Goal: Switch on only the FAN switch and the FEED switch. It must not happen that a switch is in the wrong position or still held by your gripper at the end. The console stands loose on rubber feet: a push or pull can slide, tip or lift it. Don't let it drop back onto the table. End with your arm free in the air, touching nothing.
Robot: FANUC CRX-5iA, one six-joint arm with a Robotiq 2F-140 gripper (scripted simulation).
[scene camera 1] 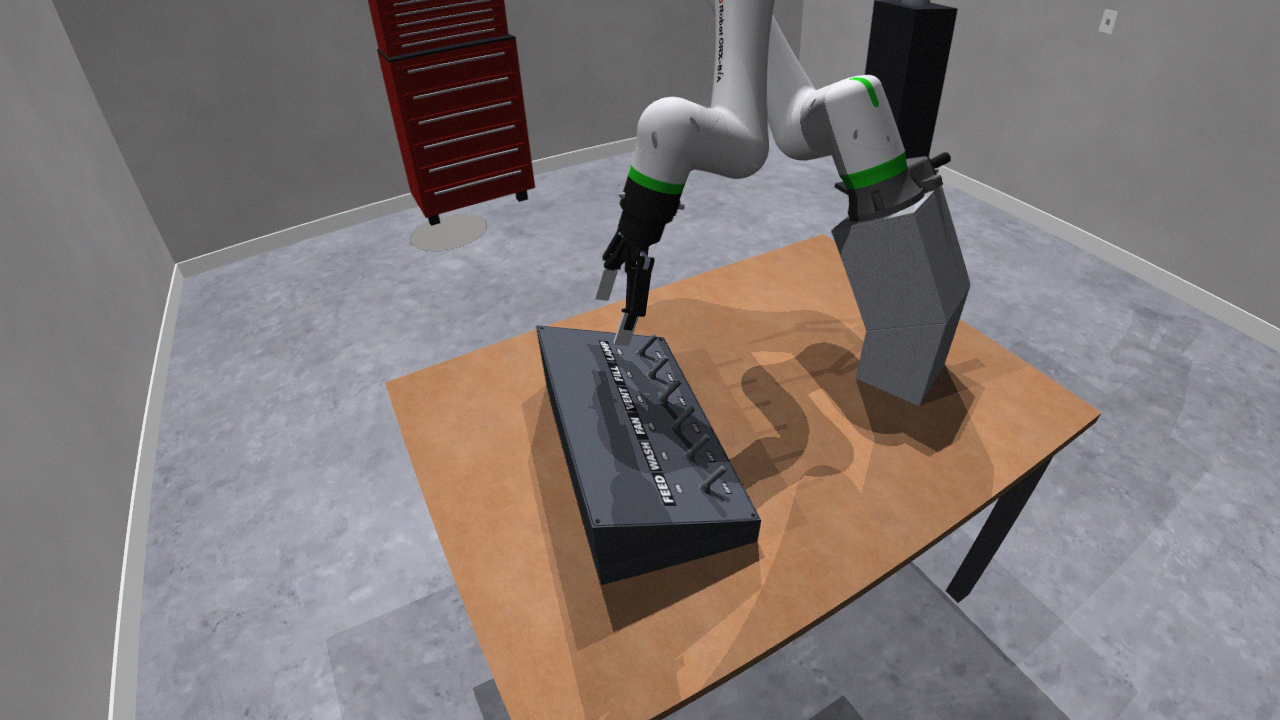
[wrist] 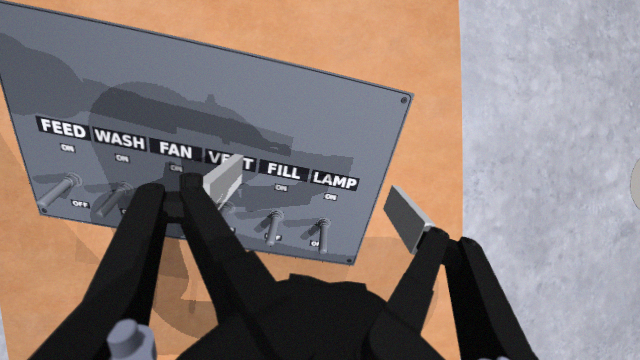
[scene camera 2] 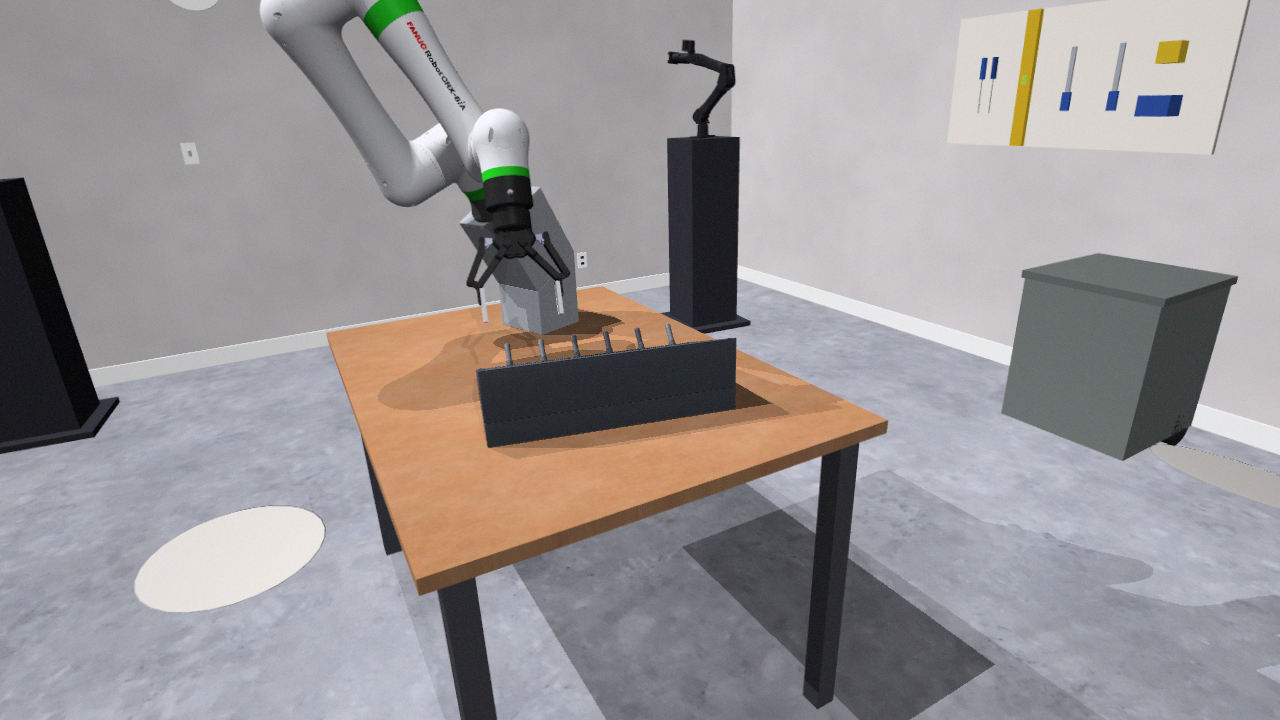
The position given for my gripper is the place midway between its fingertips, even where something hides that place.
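Dark console visible (scene camera 1: 647,502), (scene camera 2: 524,402), (wrist: 102,107). I also see my gripper (scene camera 1: 610,320), (scene camera 2: 523,318), (wrist: 317,183).
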